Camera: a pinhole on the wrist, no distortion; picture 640 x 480 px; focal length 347.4 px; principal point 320.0 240.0 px. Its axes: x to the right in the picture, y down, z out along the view. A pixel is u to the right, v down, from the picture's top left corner.
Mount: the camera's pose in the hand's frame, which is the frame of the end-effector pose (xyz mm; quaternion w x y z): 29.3 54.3 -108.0 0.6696 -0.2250 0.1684 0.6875
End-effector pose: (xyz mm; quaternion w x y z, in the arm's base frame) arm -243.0 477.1 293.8 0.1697 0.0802 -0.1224 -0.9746
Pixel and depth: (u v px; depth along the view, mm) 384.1 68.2 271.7
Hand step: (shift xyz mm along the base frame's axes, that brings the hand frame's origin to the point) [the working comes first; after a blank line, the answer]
In the camera's frame: 50.1 -134.4 271.7

-73.8 -253.3 148.6
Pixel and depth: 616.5 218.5 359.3
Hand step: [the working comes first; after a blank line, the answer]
In the camera's frame: 306.7 -22.2 359.3

131.8 -462.1 162.8
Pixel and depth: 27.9 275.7 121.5
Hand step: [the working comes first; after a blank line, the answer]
In the camera's frame: -102.2 12.5 121.5

-5.9 -21.6 53.8
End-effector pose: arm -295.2 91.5 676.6 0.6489 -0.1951 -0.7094 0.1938
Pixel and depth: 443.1 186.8 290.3
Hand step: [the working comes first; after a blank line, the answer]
In the camera's frame: 102.9 -44.5 290.3

-80.7 277.0 -122.9
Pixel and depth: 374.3 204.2 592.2
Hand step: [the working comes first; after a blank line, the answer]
In the camera's frame: 92.6 -61.0 592.2

-336.0 396.5 -232.7
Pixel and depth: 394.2 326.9 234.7
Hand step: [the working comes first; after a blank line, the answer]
In the camera's frame: 50.1 58.7 234.7

-49.0 158.7 -161.9
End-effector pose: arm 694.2 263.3 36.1 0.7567 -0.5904 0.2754 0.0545
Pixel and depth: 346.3 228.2 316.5
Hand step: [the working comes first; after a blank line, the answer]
In the camera's frame: 24.0 -10.8 316.5

-36.4 204.3 -194.8
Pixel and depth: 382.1 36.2 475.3
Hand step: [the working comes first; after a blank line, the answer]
In the camera's frame: 85.0 -278.8 475.3

158.9 297.5 -427.1
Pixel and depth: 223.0 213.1 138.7
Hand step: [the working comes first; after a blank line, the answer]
In the camera's frame: -38.7 -10.7 138.7

-4.5 49.5 -92.0
